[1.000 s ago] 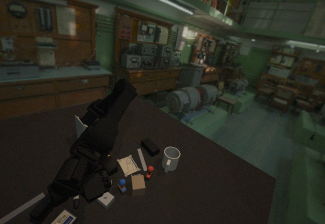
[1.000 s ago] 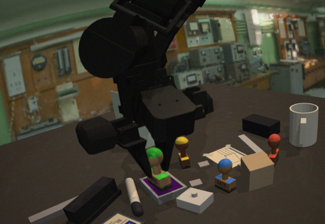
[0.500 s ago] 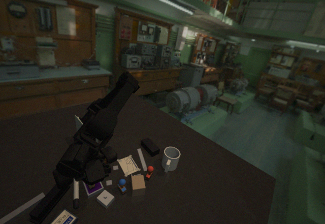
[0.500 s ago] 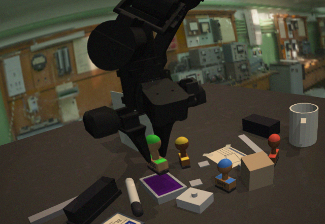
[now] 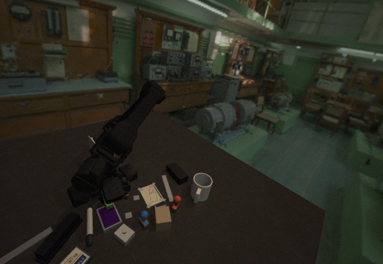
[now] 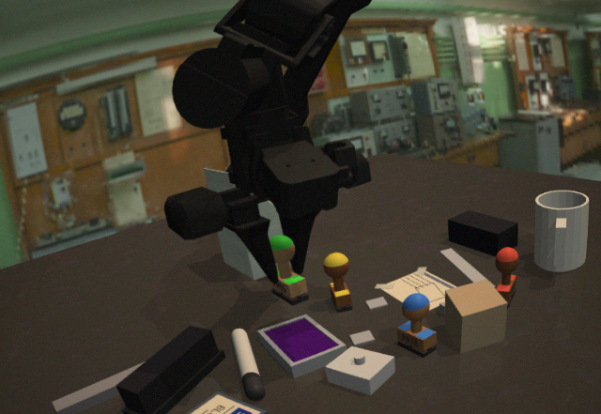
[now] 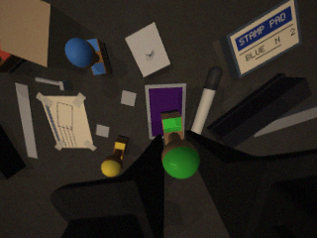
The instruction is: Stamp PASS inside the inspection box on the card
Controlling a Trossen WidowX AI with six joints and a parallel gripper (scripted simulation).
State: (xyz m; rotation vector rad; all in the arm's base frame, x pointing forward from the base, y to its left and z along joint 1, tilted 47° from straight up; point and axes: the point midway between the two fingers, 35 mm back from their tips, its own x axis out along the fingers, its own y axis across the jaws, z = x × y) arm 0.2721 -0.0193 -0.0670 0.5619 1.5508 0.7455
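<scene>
The purple ink pad lies 9 cm below my gripper tip. Also, from my gripper tip: white block 8 cm ahead, 7 cm below, 2 cm to the left; then white marker 8 cm below, 6 cm to the right, 1 cm ahead; then green-knobbed stamp right at my gripper tip.
</scene>
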